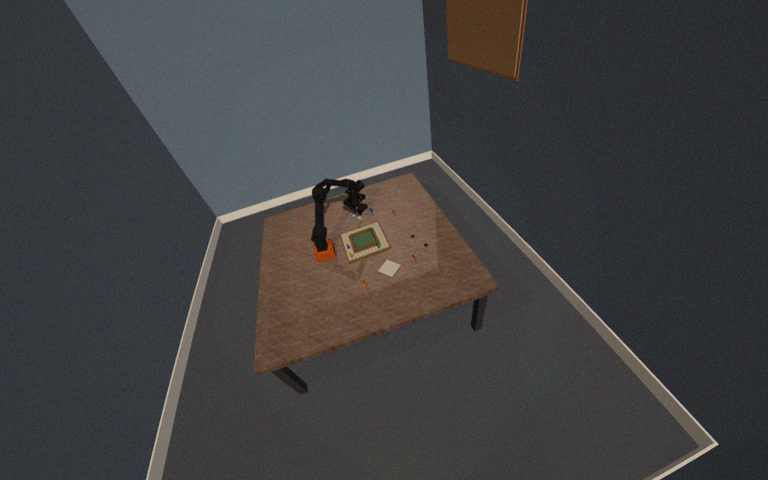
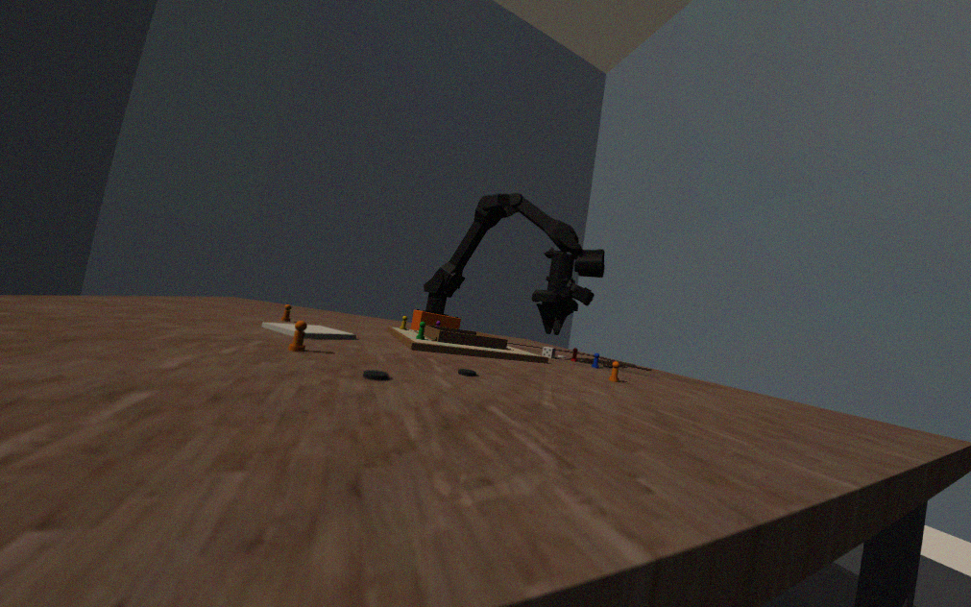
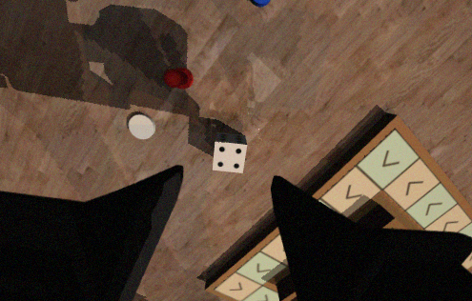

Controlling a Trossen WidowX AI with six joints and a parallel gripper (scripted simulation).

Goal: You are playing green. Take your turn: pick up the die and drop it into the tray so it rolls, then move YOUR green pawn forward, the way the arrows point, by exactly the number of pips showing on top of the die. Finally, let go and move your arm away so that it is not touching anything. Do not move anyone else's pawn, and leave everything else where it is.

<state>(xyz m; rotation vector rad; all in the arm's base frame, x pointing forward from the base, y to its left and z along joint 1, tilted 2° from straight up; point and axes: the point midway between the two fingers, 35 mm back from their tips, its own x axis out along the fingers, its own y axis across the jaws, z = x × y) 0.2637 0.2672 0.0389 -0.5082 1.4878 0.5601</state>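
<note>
Now: gripper tip 5 cm above the white die. Round my gripper tip: purple pawn 28 cm to the right, 10 cm behind, 3 cm below; green pawn 34 cm to the right, 9 cm ahead, 3 cm below; red pawn 7 cm to the left, 4 cm below, 1 cm ahead.
</note>
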